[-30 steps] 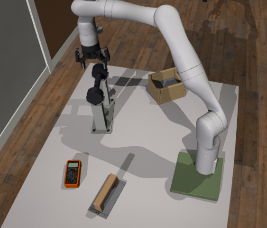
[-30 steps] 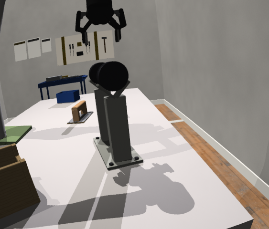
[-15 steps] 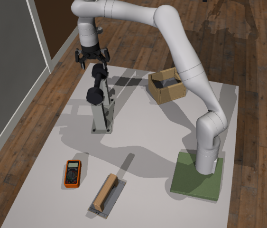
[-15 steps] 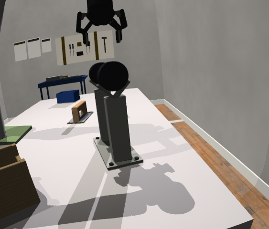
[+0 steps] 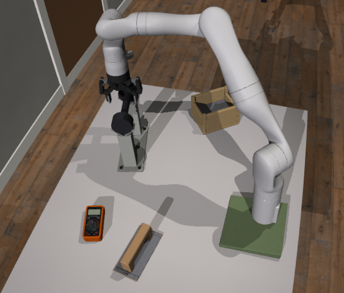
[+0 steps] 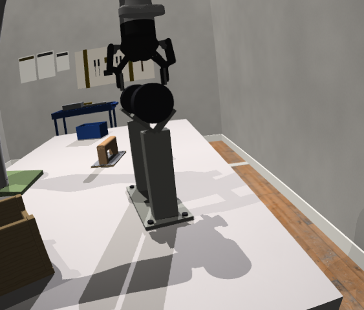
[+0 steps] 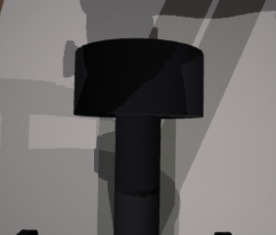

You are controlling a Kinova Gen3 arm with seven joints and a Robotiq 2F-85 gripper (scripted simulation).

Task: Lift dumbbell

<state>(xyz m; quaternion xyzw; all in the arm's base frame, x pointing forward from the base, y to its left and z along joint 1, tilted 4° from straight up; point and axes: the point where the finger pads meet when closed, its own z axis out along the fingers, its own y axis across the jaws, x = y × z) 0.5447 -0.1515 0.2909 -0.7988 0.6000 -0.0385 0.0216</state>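
Now: the black dumbbell 3 cm below my hand. From my hand the other things lie so: grey cradle stand 17 cm below; wooden crate 28 cm behind, 26 cm to the right, 22 cm below.
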